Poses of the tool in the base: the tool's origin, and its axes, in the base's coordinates. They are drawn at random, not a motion.
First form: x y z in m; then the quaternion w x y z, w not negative.
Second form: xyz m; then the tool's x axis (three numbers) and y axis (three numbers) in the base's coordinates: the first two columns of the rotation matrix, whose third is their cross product. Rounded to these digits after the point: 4 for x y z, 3 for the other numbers.
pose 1, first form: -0.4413 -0.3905 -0.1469 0.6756 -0.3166 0.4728 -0.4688
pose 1, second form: -0.4413 -0.3905 -0.1469 0.113 -0.933 -0.342 0.334 0.360 -0.871
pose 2, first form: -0.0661 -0.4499 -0.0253 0.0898 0.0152 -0.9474 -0.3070
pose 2, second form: -0.0661 -0.4499 -0.0253 -0.983 -0.084 0.161 0.026 0.811 0.584
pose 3, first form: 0.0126 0.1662 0.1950 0.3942 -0.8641 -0.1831 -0.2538
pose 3, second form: 0.0126 0.1662 0.1950 0.804 0.116 0.583 0.517 -0.622 -0.588
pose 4, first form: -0.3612 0.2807 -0.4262 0.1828 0.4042 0.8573 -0.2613
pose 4, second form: -0.3612 0.2807 -0.4262 -0.606 0.597 -0.525 0.789 0.537 -0.300
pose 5, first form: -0.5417 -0.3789 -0.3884 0.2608 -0.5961 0.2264 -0.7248
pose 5, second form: -0.5417 -0.3789 -0.3884 -0.153 -0.648 0.746 0.108 -0.761 -0.639
